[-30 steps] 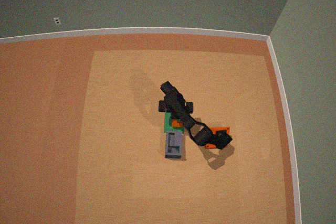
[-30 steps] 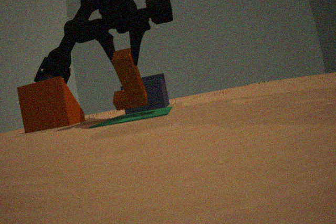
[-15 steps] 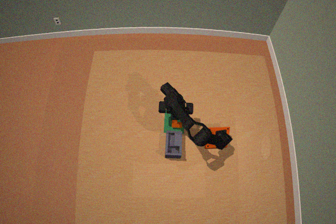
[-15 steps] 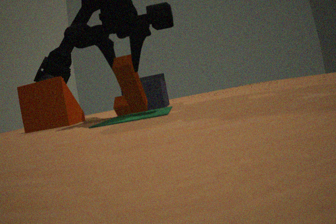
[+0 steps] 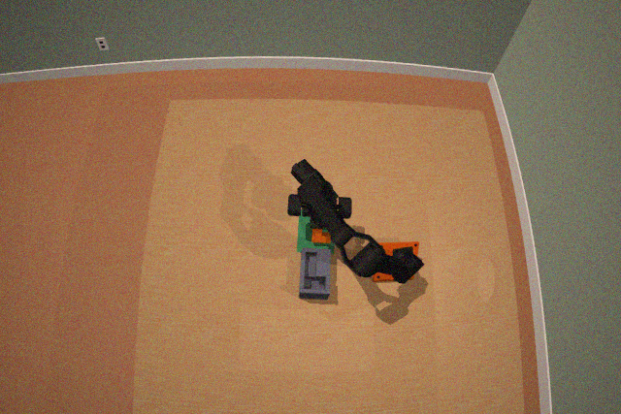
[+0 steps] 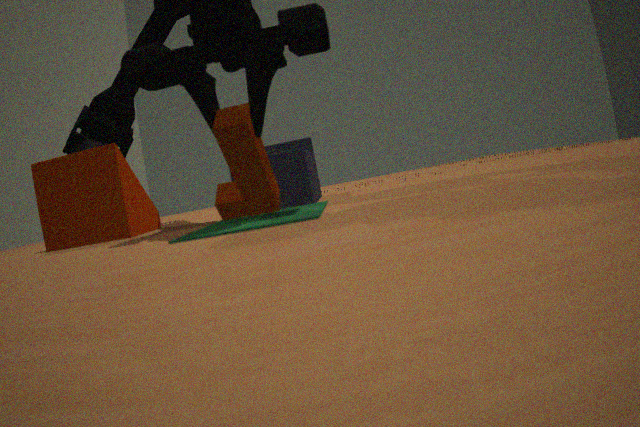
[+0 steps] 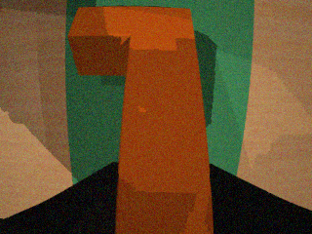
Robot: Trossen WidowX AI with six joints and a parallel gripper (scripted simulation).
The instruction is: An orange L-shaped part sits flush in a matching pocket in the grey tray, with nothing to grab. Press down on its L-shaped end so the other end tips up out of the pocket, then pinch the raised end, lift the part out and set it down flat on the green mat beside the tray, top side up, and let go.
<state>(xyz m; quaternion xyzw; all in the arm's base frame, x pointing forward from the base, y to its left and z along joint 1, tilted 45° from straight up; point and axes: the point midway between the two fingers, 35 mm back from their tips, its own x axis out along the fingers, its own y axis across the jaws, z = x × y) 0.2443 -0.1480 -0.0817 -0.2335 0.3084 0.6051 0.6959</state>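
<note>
The orange L-shaped part lies 30 mm to the left of my gripper tip, 30 mm below it and 10 mm behind it. Also, from my gripper tip: green mat 90 mm below, 20 mm to the left.
</note>
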